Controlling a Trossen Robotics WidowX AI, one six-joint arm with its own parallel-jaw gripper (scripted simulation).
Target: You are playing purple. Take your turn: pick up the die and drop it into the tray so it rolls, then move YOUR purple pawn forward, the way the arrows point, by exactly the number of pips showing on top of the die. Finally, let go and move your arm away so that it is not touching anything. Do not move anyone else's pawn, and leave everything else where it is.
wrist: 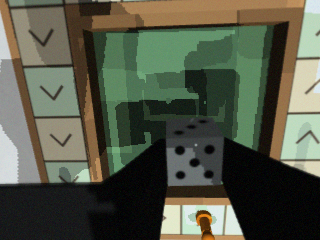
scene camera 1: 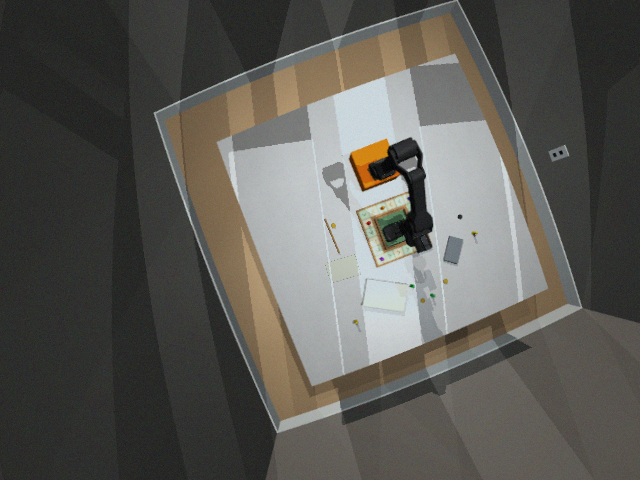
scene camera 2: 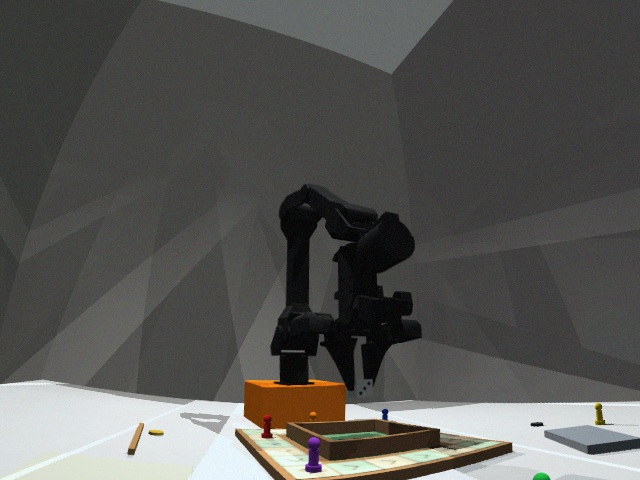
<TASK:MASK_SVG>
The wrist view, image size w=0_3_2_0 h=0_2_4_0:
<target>gripper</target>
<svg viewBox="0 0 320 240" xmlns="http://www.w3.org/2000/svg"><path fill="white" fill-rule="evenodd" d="M166 139L158 139L130 163L102 182L0 184L0 240L160 240L168 184ZM224 137L222 183L244 239L320 240L320 177Z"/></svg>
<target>grey die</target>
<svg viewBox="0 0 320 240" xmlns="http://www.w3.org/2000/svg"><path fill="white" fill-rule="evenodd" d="M212 117L166 119L168 186L221 185L224 136Z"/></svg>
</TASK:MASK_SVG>
